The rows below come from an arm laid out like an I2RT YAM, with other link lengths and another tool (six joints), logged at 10 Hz.
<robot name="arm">
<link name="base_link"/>
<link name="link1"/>
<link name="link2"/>
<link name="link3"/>
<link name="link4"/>
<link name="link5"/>
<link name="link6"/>
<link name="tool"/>
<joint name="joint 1" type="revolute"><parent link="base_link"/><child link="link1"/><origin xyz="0.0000 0.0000 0.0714"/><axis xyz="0 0 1"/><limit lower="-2.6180" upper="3.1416"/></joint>
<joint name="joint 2" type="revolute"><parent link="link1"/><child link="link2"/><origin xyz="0.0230 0.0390 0.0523"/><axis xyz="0 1 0"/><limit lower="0.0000" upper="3.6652"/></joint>
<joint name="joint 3" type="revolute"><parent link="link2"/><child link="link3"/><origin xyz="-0.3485 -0.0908 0.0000"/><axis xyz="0 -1 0"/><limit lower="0.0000" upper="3.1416"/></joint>
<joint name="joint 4" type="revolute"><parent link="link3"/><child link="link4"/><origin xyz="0.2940 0.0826 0.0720"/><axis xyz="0 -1 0"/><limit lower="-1.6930" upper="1.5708"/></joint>
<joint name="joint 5" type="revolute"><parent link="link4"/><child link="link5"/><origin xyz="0.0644 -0.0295 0.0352"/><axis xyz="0 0 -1"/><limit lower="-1.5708" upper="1.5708"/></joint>
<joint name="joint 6" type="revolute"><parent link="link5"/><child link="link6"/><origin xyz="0.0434 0.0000 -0.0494"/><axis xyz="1 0 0"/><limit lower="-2.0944" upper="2.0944"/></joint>
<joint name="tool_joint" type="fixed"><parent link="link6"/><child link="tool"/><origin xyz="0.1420 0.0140 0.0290" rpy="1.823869 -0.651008 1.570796"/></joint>
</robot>
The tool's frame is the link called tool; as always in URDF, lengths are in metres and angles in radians.
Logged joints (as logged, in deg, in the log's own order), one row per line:
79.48 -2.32 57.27 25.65 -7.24 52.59
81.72 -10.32 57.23 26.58 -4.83 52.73
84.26 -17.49 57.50 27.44 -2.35 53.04
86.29 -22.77 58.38 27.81 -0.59 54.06
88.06 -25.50 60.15 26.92 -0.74 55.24
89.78 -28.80 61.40 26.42 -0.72 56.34
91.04 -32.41 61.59 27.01 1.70 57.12
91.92 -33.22 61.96 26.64 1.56 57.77
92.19 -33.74 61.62 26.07 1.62 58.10
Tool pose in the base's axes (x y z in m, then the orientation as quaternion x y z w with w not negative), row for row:
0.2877 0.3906 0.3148 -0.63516 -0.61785 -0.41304 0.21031
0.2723 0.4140 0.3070 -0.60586 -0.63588 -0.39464 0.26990
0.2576 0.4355 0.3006 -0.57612 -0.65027 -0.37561 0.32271
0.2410 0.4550 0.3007 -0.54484 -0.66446 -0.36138 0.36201
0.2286 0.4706 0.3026 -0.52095 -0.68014 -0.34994 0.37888
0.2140 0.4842 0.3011 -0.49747 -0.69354 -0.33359 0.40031
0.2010 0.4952 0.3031 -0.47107 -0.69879 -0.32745 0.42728
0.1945 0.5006 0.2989 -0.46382 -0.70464 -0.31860 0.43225
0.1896 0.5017 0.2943 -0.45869 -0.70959 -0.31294 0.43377
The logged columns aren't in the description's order. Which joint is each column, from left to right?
Columns, left to right: joint 2, joint 5, joint 3, joint 6, joint 4, joint 1.
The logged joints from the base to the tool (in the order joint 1, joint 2, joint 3, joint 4, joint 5, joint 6), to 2 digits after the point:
52.59 79.48 57.27 -7.24 -2.32 25.65
52.73 81.72 57.23 -4.83 -10.32 26.58
53.04 84.26 57.50 -2.35 -17.49 27.44
54.06 86.29 58.38 -0.59 -22.77 27.81
55.24 88.06 60.15 -0.74 -25.50 26.92
56.34 89.78 61.40 -0.72 -28.80 26.42
57.12 91.04 61.59 1.70 -32.41 27.01
57.77 91.92 61.96 1.56 -33.22 26.64
58.10 92.19 61.62 1.62 -33.74 26.07

